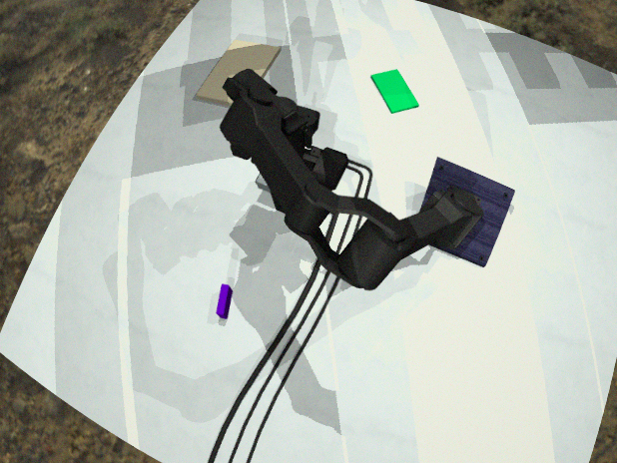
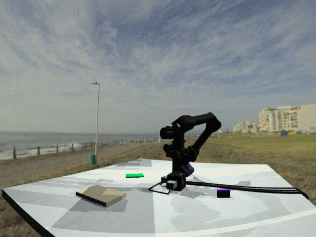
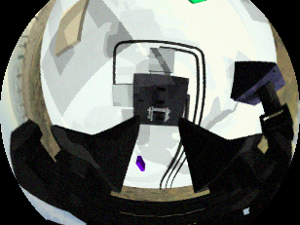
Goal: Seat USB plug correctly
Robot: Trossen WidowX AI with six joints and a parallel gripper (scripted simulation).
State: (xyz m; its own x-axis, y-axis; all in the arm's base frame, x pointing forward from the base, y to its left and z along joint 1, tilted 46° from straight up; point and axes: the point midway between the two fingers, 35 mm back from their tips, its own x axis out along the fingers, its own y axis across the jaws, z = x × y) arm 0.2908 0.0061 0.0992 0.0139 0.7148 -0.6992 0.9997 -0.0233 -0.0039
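The USB plug lies 2 cm below my gripper tip. Also, from my gripper tip: green card: 8 cm behind, 34 cm to the right, 10 cm below; purple block: 4 cm ahead, 23 cm to the left, 9 cm below; tan slab: 28 cm ahead, 27 cm to the right, 10 cm below.
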